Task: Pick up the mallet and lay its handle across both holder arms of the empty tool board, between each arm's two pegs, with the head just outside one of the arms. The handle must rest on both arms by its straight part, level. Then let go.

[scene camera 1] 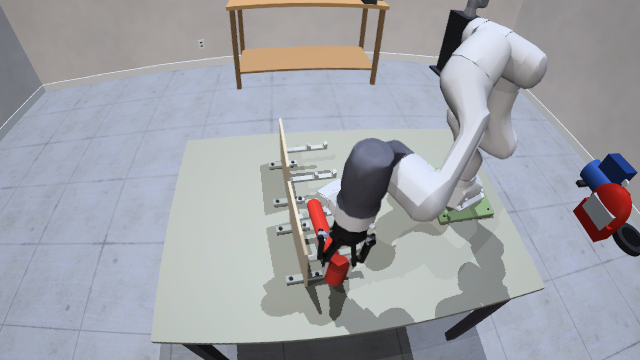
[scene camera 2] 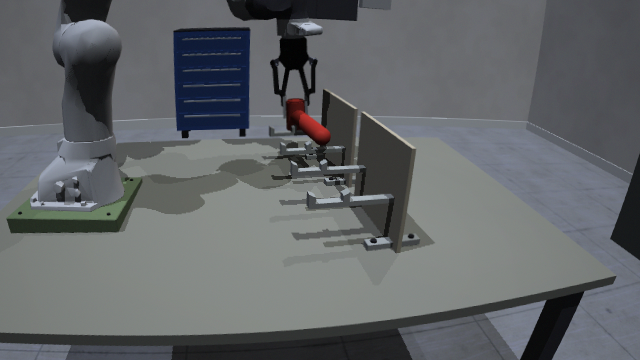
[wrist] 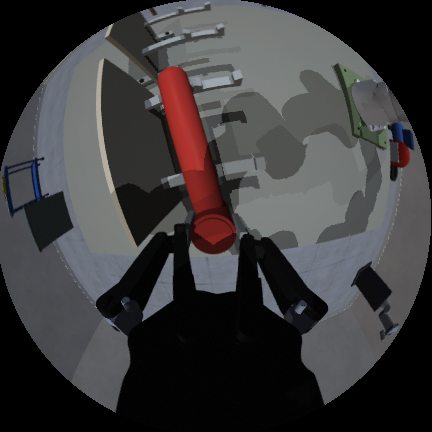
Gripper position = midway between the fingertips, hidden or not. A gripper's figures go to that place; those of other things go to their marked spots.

My gripper (scene camera 1: 335,271): 0.85 m from the lens. A red mallet (scene camera 1: 338,266) is 0.80 m from the lens. A tool board (scene camera 1: 284,164) is 1.06 m from the lens. A tool board (scene camera 1: 295,227): 0.90 m from the lens.
